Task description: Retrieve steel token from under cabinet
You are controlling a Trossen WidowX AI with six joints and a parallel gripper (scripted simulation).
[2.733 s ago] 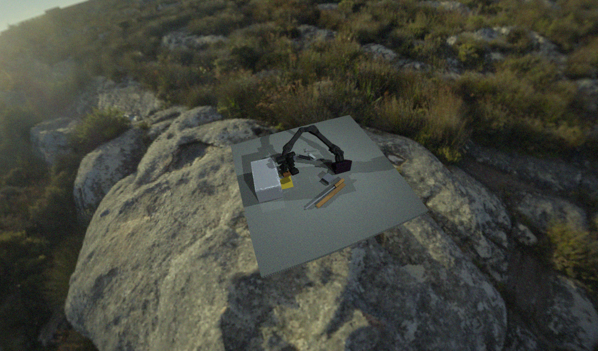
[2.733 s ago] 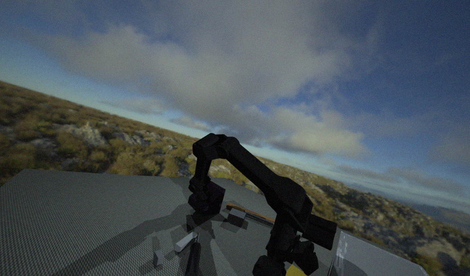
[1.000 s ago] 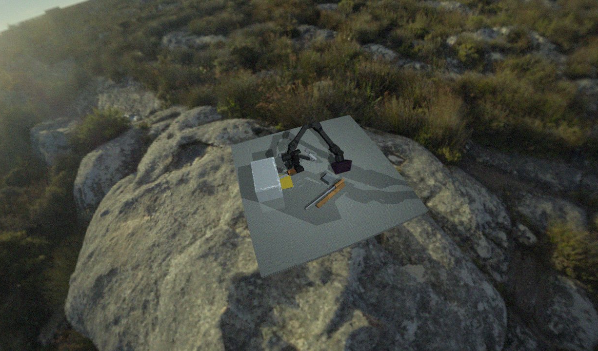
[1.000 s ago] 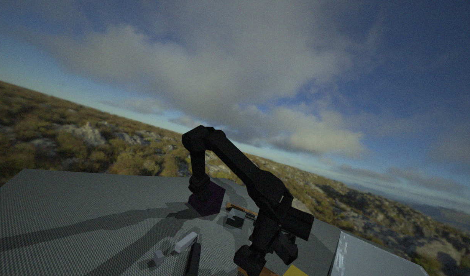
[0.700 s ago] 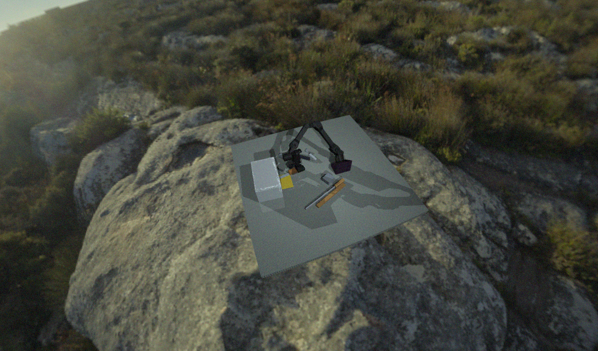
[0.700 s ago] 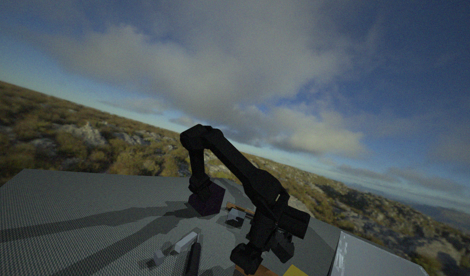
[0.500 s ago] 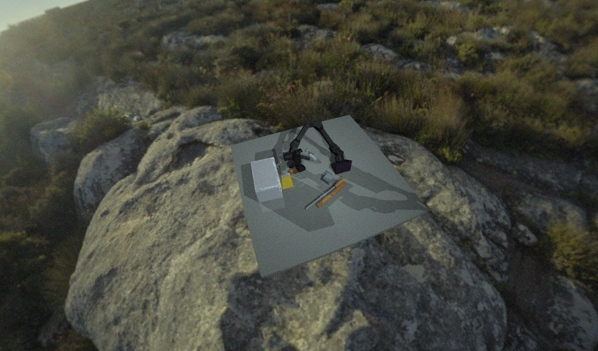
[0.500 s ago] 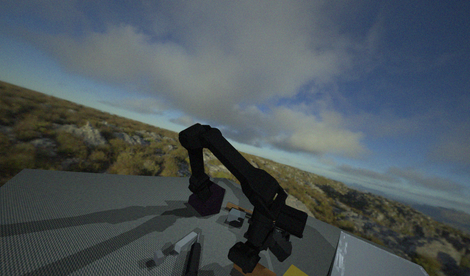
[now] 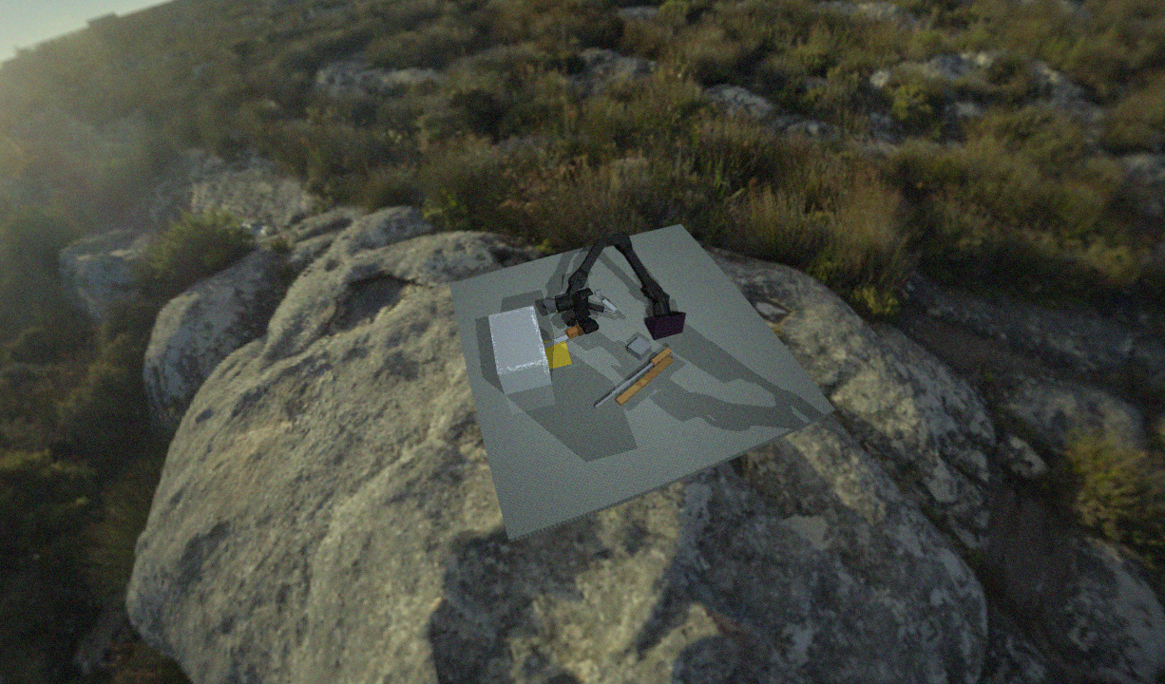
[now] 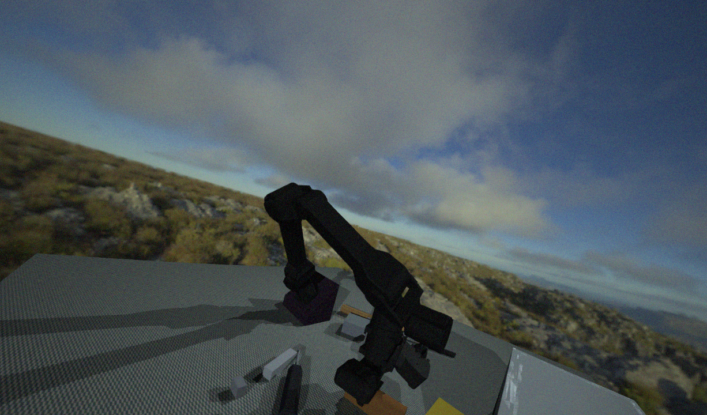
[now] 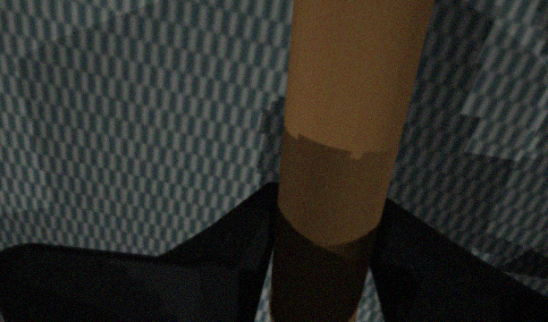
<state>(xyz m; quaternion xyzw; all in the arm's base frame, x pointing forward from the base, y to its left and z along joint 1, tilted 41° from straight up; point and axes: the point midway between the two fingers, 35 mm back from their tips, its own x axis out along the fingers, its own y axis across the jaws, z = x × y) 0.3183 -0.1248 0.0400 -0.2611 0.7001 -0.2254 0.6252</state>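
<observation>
Right now my gripper tip is 16 cm past the grey bar and 8 cm to the left of it. The rest, counted from my gripper tip: grey block (17 cm behind, 21 cm to the left, 1 cm above); small grey cube (15 cm behind, 17 cm to the right); wooden stick (12 cm behind, 35 cm to the left).
</observation>
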